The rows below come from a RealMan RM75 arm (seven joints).
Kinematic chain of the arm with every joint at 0, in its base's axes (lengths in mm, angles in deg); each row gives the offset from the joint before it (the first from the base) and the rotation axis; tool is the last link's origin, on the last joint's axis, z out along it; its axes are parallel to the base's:
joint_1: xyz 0 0 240.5 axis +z
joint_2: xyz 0 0 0 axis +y
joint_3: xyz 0 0 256 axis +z
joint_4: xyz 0 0 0 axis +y
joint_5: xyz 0 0 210 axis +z
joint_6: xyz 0 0 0 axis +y
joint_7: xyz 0 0 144 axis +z
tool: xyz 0 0 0
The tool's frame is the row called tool.
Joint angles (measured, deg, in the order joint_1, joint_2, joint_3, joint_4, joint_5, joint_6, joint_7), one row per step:
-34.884, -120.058, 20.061, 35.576, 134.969, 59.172, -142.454
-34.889, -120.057, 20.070, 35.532, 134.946, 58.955, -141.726
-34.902, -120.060, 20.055, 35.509, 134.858, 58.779, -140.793
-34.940, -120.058, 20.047, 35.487, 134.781, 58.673, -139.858
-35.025, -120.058, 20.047, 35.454, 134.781, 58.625, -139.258
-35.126, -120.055, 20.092, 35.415, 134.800, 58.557, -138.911
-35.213, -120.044, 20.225, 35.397, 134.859, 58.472, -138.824
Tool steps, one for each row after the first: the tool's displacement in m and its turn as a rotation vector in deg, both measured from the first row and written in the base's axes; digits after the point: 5 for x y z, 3 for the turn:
-0.00034, 0.00022, 0.00008, 0.052, 0.584, -0.424
-0.00048, 0.00054, 0.00029, 0.129, 1.237, -1.021
-0.00034, 0.00094, 0.00042, 0.151, 1.867, -1.678
0.00013, 0.00143, 0.00033, 0.102, 2.284, -2.164
0.00068, 0.00203, 0.00015, 0.044, 2.573, -2.494
0.00117, 0.00259, -0.00002, -0.050, 2.787, -2.664

